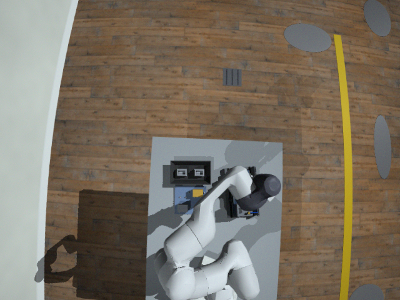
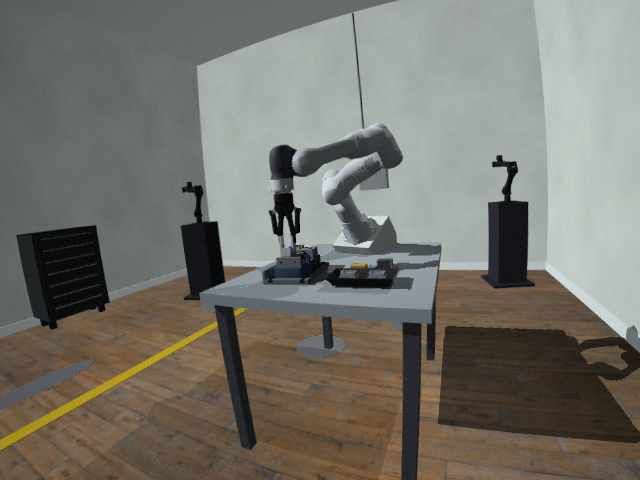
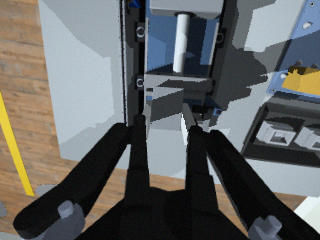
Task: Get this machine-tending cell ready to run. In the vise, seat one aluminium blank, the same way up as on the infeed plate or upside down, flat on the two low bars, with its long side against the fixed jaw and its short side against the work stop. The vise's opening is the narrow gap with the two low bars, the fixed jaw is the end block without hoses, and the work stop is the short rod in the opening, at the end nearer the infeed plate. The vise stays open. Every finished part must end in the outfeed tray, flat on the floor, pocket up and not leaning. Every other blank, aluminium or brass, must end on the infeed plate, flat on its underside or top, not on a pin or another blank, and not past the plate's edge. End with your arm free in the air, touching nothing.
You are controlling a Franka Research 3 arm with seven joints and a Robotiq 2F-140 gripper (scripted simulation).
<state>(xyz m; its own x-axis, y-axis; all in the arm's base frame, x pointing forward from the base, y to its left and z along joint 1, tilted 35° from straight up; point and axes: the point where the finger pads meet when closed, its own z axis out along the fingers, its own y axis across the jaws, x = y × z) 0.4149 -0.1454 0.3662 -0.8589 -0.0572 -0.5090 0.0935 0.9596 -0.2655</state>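
Right now the vise is 7 cm behind my hand, 2 cm to the left of it and 10 cm below it. The rest, counted from my hand: brass blank (2 cm behind, 28 cm to the left, 12 cm below).
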